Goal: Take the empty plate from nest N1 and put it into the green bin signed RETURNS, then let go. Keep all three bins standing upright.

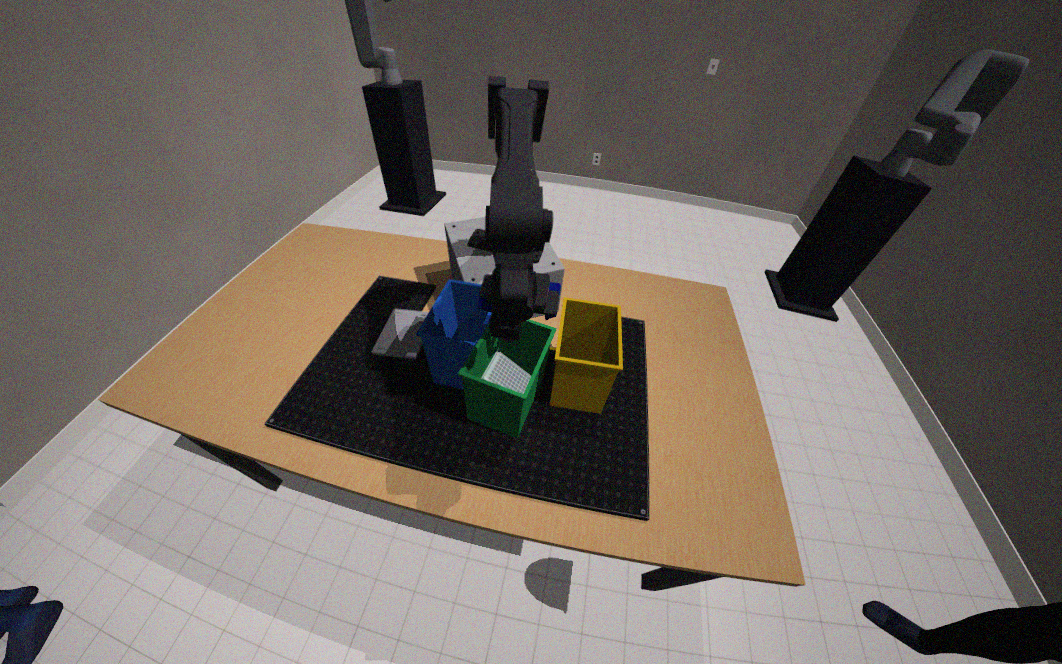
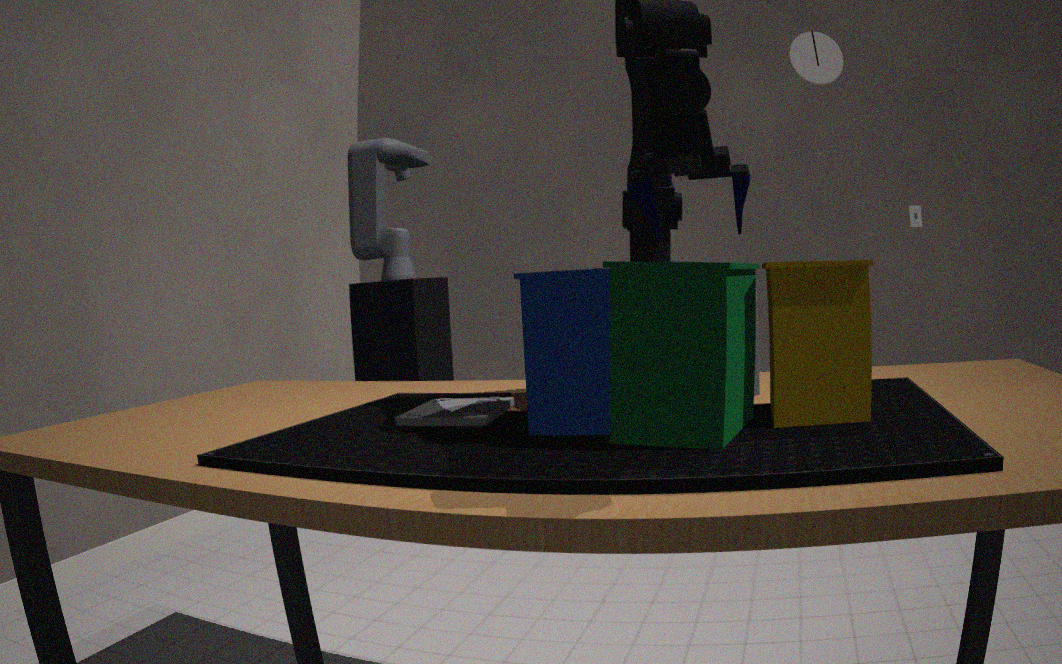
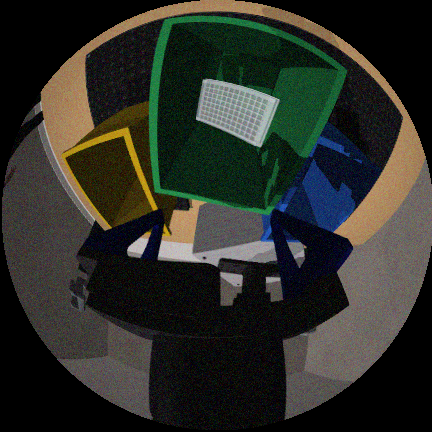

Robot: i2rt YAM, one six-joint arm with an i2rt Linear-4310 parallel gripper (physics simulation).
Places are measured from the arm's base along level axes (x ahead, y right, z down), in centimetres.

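Pixels of known places: gripper, fingertip midpoint: (image 2: pixel 699 236) (image 3: pixel 216 214); arm's base at its link origin: (image 3: pixel 254 267).
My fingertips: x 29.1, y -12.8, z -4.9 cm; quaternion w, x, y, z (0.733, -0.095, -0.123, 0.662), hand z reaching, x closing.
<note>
For each thing: its top centre in the pictures, then the offset to it from my fingertips. "spot": a spot on its surface instead. Level surfaces: height alone.
- green bin at its top centre: (image 3: pixel 240 125) (image 2: pixel 685 259) (image 1: pixel 508 347) dx +6.8, dy +0.8, dz +2.7 cm
- blue bin at its top centre: (image 2: pixel 591 270) (image 3: pixel 323 209) (image 1: pixel 461 309) dx -0.9, dy +13.7, dz +3.3 cm
- yellow bin at its top centre: (image 2: pixel 813 262) (image 3: pixel 112 197) (image 1: pixel 590 330) dx -3.2, dy -13.8, dz +3.3 cm
- grey tray-like piece at a spot on its surface: (image 2: pixel 450 413) (image 1: pixel 399 346) spot: dx +0.8, dy +32.4, dz +20.1 cm
- black mat at its surface level: dz +21.3 cm
The white gridded plate (image 1: pixel 507 372) (image 3: pixel 237 111) lies inside the green bin (image 1: pixel 494 408) (image 2: pixel 665 352) (image 3: pixel 154 125), tilted, clear of the fingers. The green bin stands upright, turned at an angle and nearer the front than the other two. The blue bin (image 1: pixel 444 364) (image 2: pixel 565 352) (image 3: pixel 327 192) and the yellow bin (image 1: pixel 583 389) (image 2: pixel 820 348) (image 3: pixel 127 150) stand upright on either side; I cannot tell whether blue and green touch. My gripper (image 2: pixel 698 233) (image 3: pixel 216 214) is open and empty, above rim height behind the green bin. Neither the RETURNS sign nor an N1 label is readable.
A grey tray-like piece (image 1: pixel 397 344) (image 2: pixel 450 413) lies on the black mat (image 1: pixel 375 438) (image 2: pixel 352 463) beside the blue bin. The mat lies on the wooden table (image 1: pixel 704 438) (image 2: pixel 947 501). A pale base block (image 1: pixel 460 252) stands behind the bins. Dark pedestals (image 1: pixel 399 140) (image 1: pixel 841 234) stand beyond the table.
</note>
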